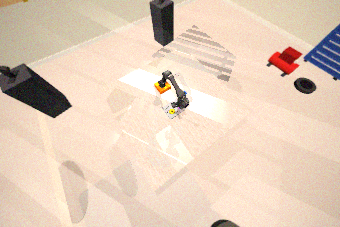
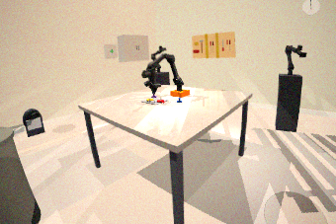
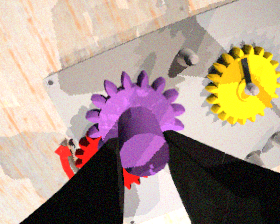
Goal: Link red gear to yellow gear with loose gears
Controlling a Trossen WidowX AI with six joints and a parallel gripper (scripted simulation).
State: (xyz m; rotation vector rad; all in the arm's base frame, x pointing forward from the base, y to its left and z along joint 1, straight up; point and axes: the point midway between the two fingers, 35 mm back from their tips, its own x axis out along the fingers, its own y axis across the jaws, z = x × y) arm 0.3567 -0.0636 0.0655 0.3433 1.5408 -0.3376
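The red gear is 4 cm behind my gripper tip, 4 cm to the left of it and 7 cm below it. Also, from my gripper tip: yellow gear (4 cm behind, 8 cm to the right, 7 cm below); then purple gear (1 cm below); then blue gear (11 cm behind, 20 cm to the left, 7 cm below).
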